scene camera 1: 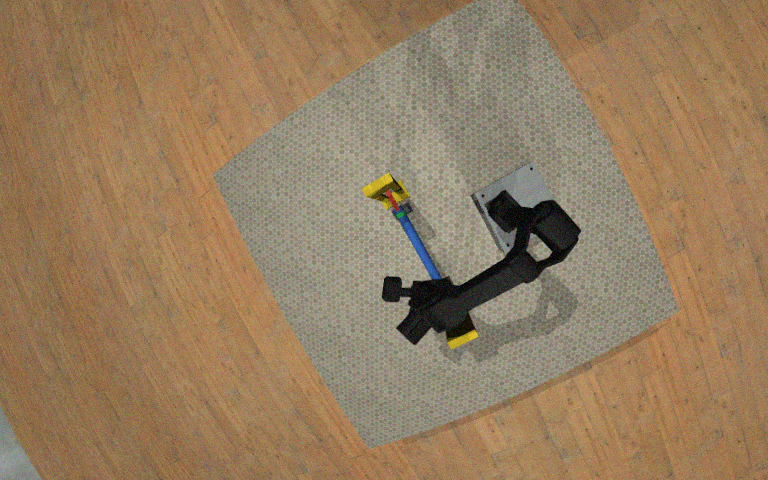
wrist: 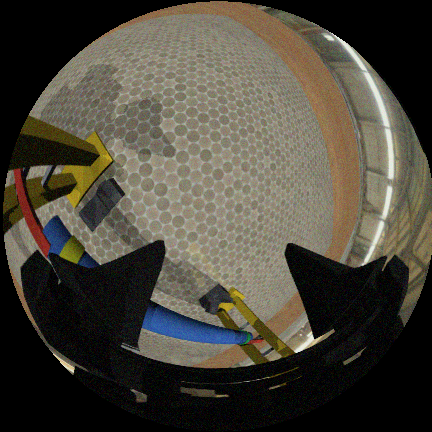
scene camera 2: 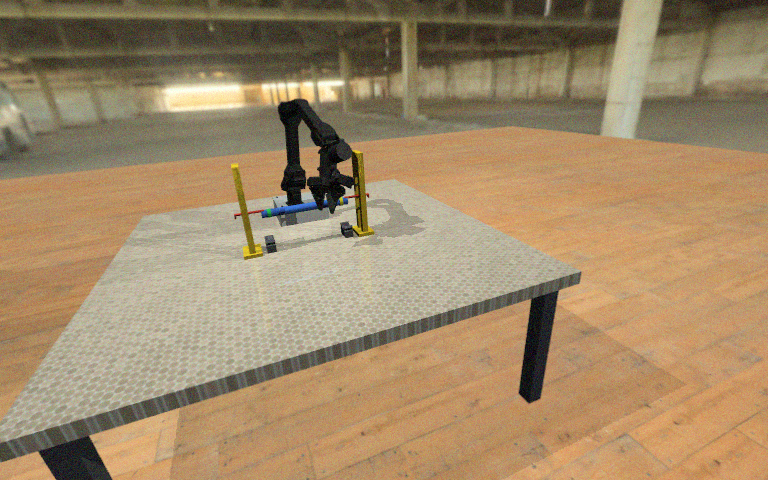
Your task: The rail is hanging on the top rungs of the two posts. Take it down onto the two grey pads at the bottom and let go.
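Where they show: gripper, fingertip midpoint: [scene camera 1: 406, 282] [wrist: 227, 249] [scene camera 2: 326, 212]; arm's base at its link origin: [scene camera 1: 499, 207] [scene camera 2: 294, 203].
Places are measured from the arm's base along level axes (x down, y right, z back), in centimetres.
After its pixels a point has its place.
The rail [scene camera 1: 419, 246] @(x -7.0, y 4.0, z -25.5 cm) [scene camera 2: 294, 210] @(x -5.5, y 6.1, z -26.9 cm) [wrist: 195, 327] @(x -6.3, y 0.7, z -27.2 cm) is a blue bar with thin red ends, one green band and one yellow band. It hangs level between two yellow posts, the green-end post [scene camera 1: 379, 187] @(x -22.5, y 20.9, z -24.3 cm) [scene camera 2: 241, 198] @(x -12.8, y 22.0, z -27.8 cm) [wrist: 257, 320] @(x -3.0, y 21.0, z -27.6 cm) and the yellow-end post [scene camera 1: 463, 339] @(x -22.6, y -18.2, z -27.4 cm) [scene camera 2: 361, 181] @(x -12.7, y -17.7, z -31.0 cm) [wrist: 55, 150]. Two dark grey pads, one at the green end [scene camera 1: 406, 208] @(x 3.6, y 15.4, z -23.2 cm) [scene camera 2: 270, 243] @(x 4.2, y 15.8, z -27.3 cm) [wrist: 215, 299] @(x 5.0, y 14.9, z -25.2 cm) and one at the yellow end [scene camera 2: 346, 229] @(x 4.3, y -11.0, z -29.6 cm) [wrist: 101, 204] @(x 4.9, y -11.8, z -27.3 cm), lie below, beside the post feet. My gripper [scene camera 2: 325, 209] @(x -5.3, y -2.8, z -34.5 cm) [wrist: 227, 249] @(x -5.3, y -2.8, z -34.5 cm) is open and empty, pointing down at rail height, nearer the yellow band. One finger hides part of the rail in the wrist view.
The arm's metal base plate [scene camera 1: 526, 183] @(x 0.1, y 1.5, z 10.9 cm) [scene camera 2: 308, 215] @(x 4.6, y -3.8, z -4.8 cm) stands behind the rail in the scene camera 2 view. The tiled table top [scene camera 1: 317, 169] @(x 7.4, y 44.7, z -41.3 cm) [scene camera 2: 237, 316] @(x 7.5, y 30.9, z -61.9 cm) carries the posts, the pads and the arm. In scene camera 1 the arm covers the yellow-band end of the rail.
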